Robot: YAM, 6 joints.
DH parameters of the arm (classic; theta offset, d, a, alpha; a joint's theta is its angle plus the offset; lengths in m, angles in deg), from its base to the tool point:
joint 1: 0 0.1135 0.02 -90
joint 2: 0 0 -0.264 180
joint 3: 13.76 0 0.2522 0
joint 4: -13.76 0 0.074 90
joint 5: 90 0 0 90
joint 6: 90 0.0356 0 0
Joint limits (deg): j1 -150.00..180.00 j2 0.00..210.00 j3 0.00..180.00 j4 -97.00..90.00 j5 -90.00..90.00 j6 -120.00..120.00
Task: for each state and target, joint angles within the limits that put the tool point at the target. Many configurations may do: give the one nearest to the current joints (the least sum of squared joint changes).
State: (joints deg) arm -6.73 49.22 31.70 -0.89 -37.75 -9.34
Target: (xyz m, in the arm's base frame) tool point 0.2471 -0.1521 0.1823
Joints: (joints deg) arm -35.30 83.81 39.91 3.91 -31.62 -9.34
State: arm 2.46 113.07 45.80 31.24 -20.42 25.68
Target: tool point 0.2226 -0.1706 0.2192
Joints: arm -39.64 76.32 31.95 32.39 -17.36 25.68
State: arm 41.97 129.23 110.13 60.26 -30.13 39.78
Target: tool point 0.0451 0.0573 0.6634
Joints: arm 37.71 80.38 119.64 83.55 -29.90 39.78
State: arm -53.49 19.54 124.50 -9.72 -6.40 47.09
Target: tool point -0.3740 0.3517 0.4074
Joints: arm -42.90 14.26 144.90 0.80 -4.97 47.09
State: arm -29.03 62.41 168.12 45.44 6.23 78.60
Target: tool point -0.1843 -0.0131 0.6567
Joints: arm 1.47 82.57 174.70 66.92 13.59 78.60
